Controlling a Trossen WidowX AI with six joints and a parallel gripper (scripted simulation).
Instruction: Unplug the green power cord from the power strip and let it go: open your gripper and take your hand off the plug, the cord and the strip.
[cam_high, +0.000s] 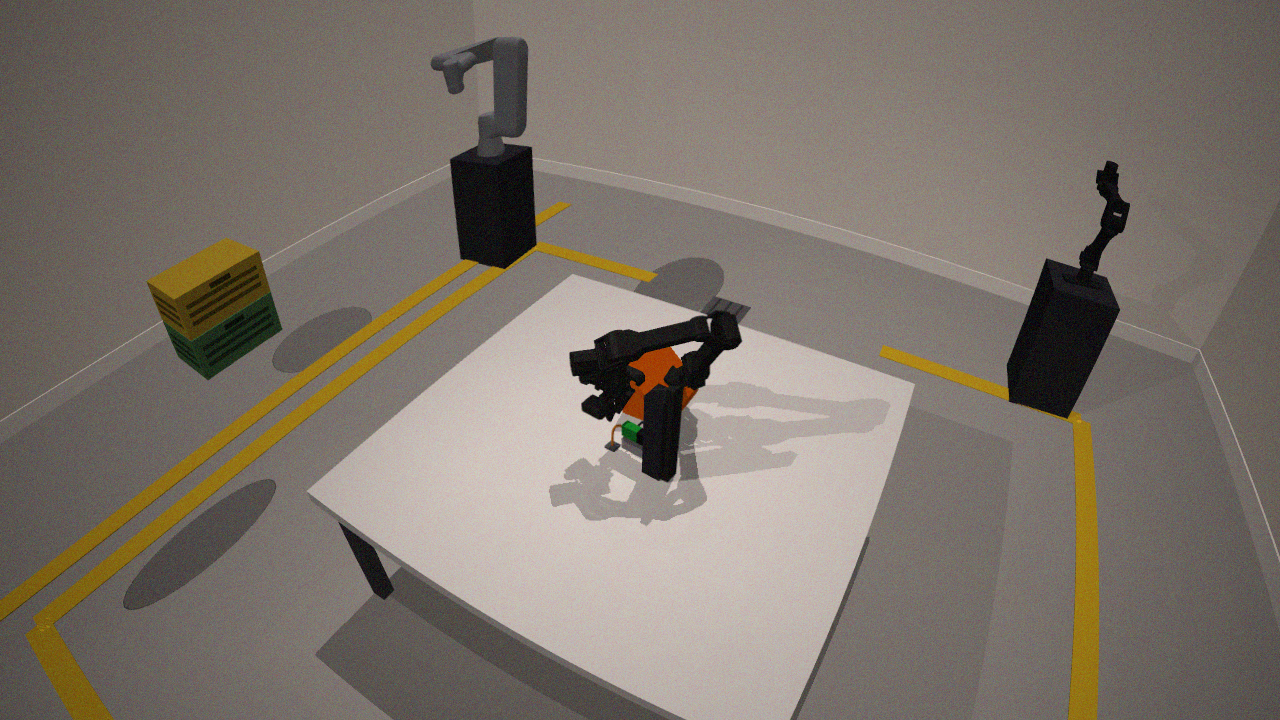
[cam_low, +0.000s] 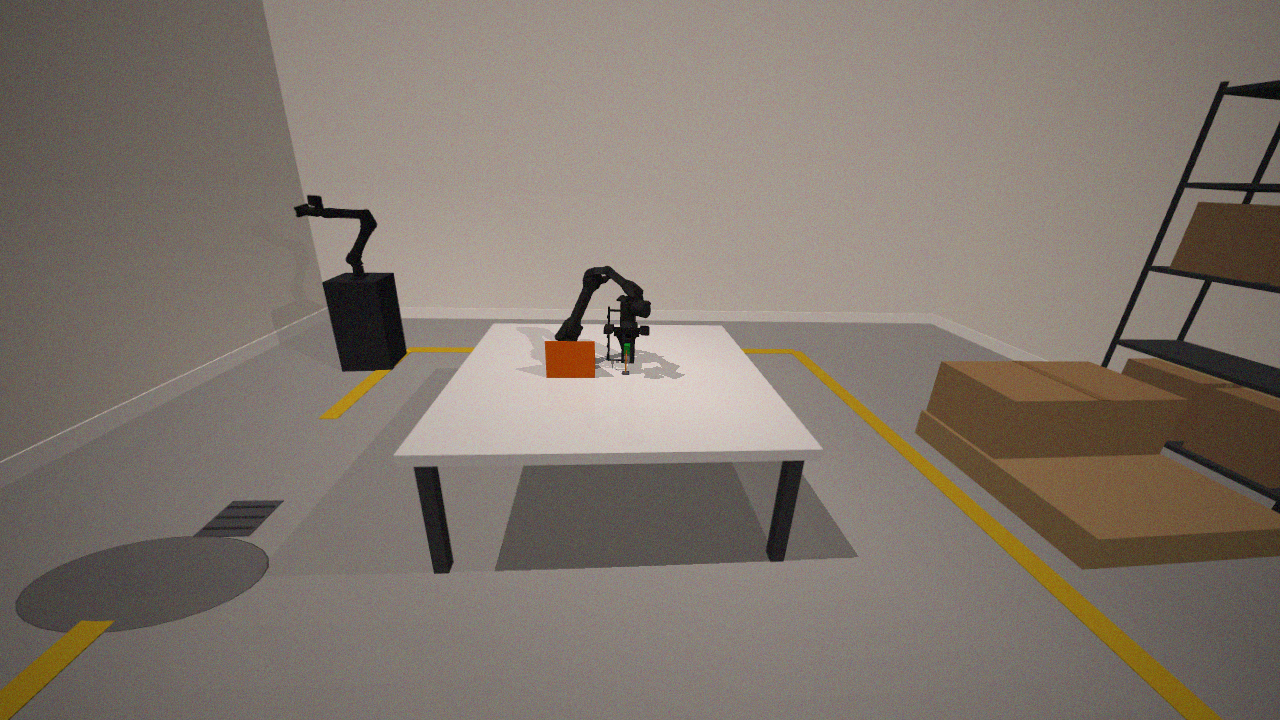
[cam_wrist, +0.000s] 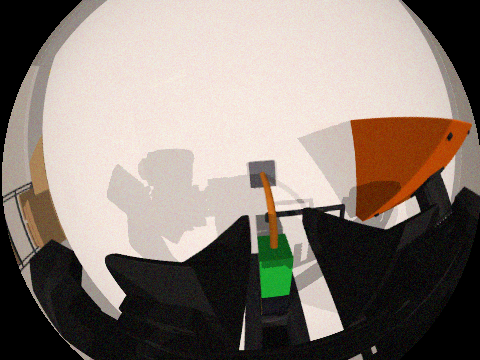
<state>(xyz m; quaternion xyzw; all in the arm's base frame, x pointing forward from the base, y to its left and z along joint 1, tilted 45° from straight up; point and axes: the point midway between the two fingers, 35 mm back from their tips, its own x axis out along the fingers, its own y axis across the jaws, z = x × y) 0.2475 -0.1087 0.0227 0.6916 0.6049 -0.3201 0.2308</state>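
My gripper tip is 10 mm short of the green plug, 70 mm to the right of it and 10 mm above it.
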